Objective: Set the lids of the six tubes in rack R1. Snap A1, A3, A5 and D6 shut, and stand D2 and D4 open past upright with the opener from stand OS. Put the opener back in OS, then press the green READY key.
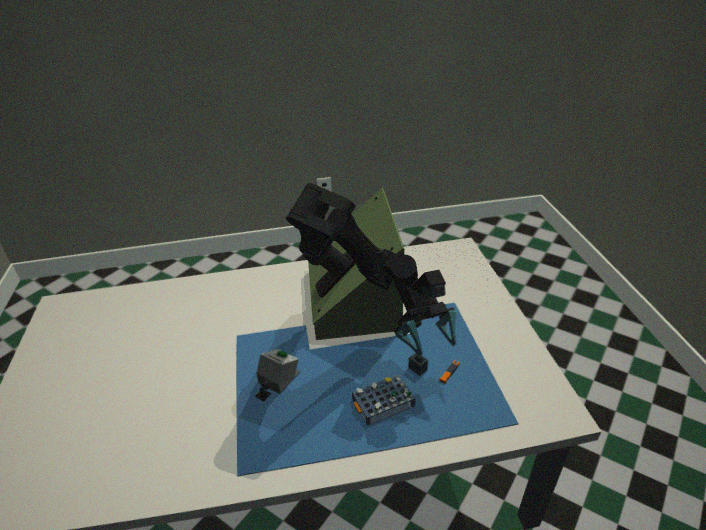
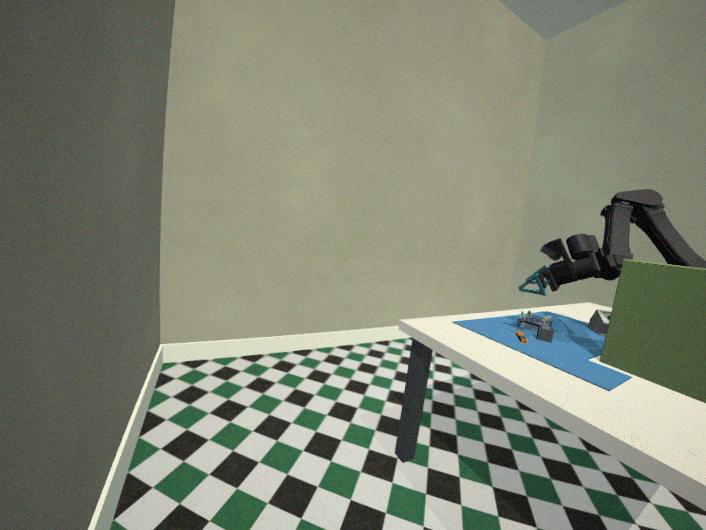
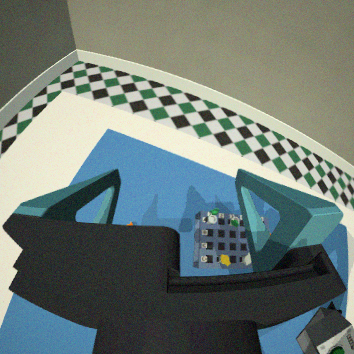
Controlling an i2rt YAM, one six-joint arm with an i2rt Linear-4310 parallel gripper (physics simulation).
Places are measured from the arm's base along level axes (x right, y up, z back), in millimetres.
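Pixels of known places: gripper, fingertip midpoint: point(image 1: 438, 349) point(image 2: 522, 285) point(image 3: 177, 174); arm's base at its link origin: point(image 1: 343, 267) point(image 2: 691, 319).
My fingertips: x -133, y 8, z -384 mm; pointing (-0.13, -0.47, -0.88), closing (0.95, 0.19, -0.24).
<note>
Ahead of a thing's pixels: the offset from my fingertips to its middle. "*": to the spot under its first point. Level surfaces: height alone.
My gripper point(image 1: 437, 348) point(image 2: 531, 289) point(image 3: 177, 174) is open and empty above the mat. The orange and dark grey opener {dx -64, dy -152, dz +56 mm} point(image 1: 449, 371) point(image 2: 521, 337) lies on the mat, outside and beside the dark square stand OS {dx +10, dy -137, dz +92 mm} point(image 1: 418, 363) point(image 2: 545, 333). The grey rack R1 {dx +132, dy -127, dz +10 mm} point(image 1: 391, 413) point(image 3: 198, 252) stands nearby; its tubes have green, white and yellow lids. Two green lids {* dx +109, dy -109, dz -8 mm} point(image 2: 529, 313) point(image 3: 215, 212) stick up above the rack. The exact lid angles are too small to tell. The green READY key point(image 1: 282, 353) point(image 3: 337, 351) is on top of a grey box {* dx +368, dy -97, dz +125 mm} point(image 1: 276, 373) point(image 3: 316, 326).
The blue mat {dy -157 mm} point(image 1: 473, 399) point(image 2: 610, 379) point(image 3: 125, 155) lies on the cream table {dy -160 mm} point(image 1: 142, 365). A tall green sloped panel point(image 1: 377, 225) point(image 2: 655, 325) stands beside the arm. A small black piece {* dx +412, dy -151, dz +115 mm} point(image 1: 262, 394) is by the grey box.
</note>
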